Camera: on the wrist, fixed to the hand. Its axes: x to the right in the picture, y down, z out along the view.
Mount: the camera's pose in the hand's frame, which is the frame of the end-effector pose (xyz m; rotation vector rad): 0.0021 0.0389 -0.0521 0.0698 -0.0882 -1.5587
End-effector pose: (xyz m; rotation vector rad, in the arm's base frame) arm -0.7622 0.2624 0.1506 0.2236 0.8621 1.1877
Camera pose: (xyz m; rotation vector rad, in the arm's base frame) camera -0.8258 0.2653 0.1370 -0.3268 0.6956 -0.3090
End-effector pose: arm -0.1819 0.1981 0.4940 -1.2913 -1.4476 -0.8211
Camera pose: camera -0.1320 0.1581 0.5059 0.1278 -2.4402 -1.6142
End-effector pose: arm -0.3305 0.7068 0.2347 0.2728 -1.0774 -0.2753
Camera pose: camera -0.2798 0.7467 0.2267 1.1485 -0.7529 -1.6388
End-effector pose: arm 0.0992 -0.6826 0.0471 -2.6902 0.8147 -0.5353
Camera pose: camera 0.0603 -0.7231 0.0800 -2.6916 -1.4526 -0.6291
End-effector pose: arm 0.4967 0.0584 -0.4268 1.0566 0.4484 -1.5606
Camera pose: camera 0.5526 0.0858 -0.4458 -0.5310 -1.2263 2.6859
